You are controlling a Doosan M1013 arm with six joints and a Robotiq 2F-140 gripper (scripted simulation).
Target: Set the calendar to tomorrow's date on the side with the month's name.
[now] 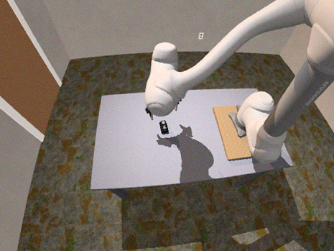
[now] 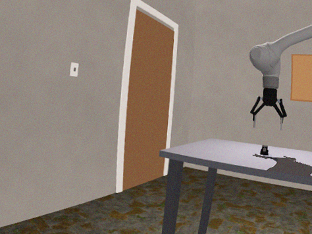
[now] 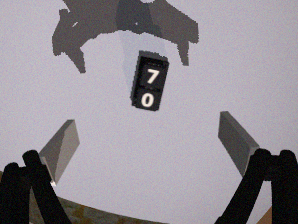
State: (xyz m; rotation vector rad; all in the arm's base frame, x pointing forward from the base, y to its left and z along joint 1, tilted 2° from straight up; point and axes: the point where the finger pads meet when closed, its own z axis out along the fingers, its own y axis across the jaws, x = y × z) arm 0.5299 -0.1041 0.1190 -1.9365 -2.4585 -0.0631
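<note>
Now: hand 11 cm above the dark cube.
</note>
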